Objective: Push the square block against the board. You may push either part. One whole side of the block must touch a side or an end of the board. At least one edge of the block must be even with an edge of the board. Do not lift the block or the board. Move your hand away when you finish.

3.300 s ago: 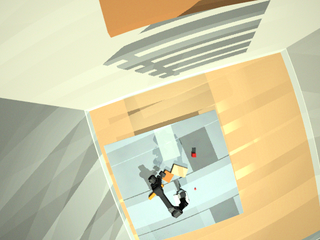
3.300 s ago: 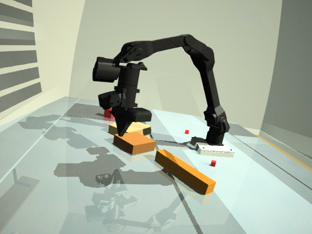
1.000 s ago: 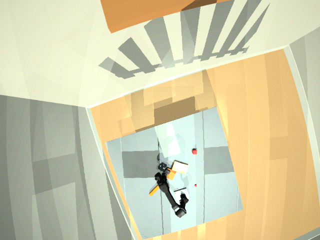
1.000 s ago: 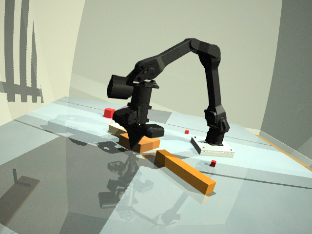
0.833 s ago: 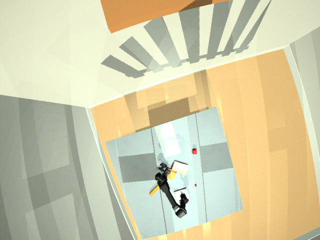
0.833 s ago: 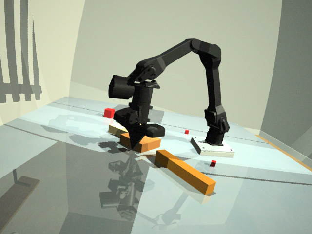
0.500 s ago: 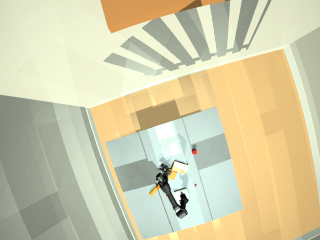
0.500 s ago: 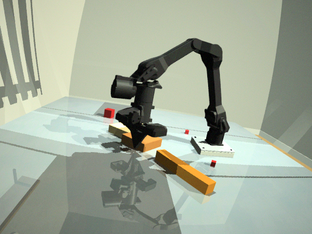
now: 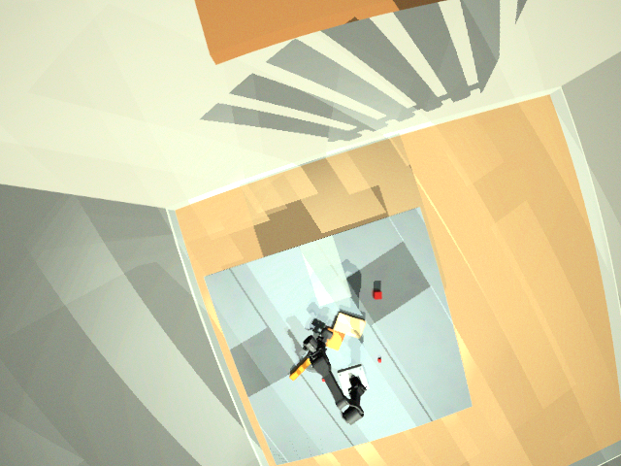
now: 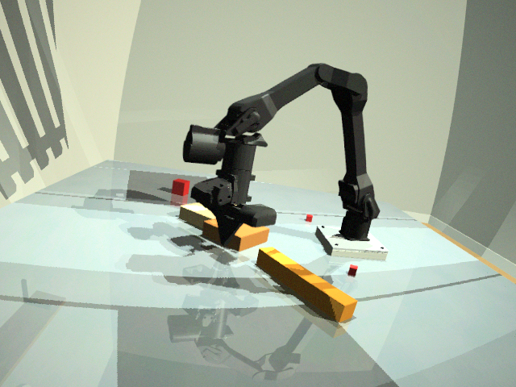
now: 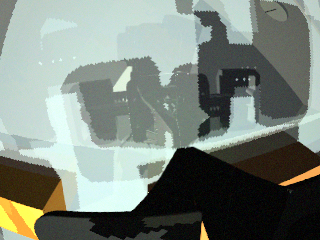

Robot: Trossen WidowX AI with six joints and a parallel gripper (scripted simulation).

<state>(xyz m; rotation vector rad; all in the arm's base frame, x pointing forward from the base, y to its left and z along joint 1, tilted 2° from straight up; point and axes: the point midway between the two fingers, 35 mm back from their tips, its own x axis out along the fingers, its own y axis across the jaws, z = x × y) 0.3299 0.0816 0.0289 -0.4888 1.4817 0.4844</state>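
Right now my gripper tip is 70 mm to the left of the orange square block, 30 mm past it and 10 mm below it. From my gripper tip the other things lie so: flat pale block 180 mm to the right, 10 mm above; red cube 390 mm to the right, 100 mm ahead, 10 mm above; long orange board 150 mm to the left, 120 mm behind, 10 mm above.
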